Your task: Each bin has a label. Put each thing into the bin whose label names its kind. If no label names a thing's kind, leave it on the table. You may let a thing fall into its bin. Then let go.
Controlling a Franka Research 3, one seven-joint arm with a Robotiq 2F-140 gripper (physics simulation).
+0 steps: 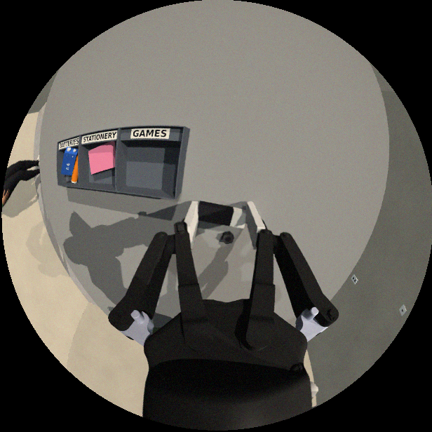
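Note:
A block with a black body and a white end (215, 213) lies between the fingertips. My gripper (222, 210) is shut on it, one pad at each end. A dark grey tray (183, 162) with three bins stands ahead and to the left. Its labels read BATTERIES (69, 143), STATIONERY (99, 137) and GAMES (149, 133). A blue thing (69, 161) and an orange stick-like thing (75, 169) lie in the batteries bin. A pink pad (102, 159) lies in the stationery bin. The games bin is empty. A small dark nut-like thing (227, 237) lies below the block, between the fingers.
The grey table (280, 110) carries the tray. Shadows of the arm fall on it at the left. Part of a person (22, 171) shows beyond the left table edge. Two small marked tiles (354, 279) (403, 310) lie on the floor at the right.

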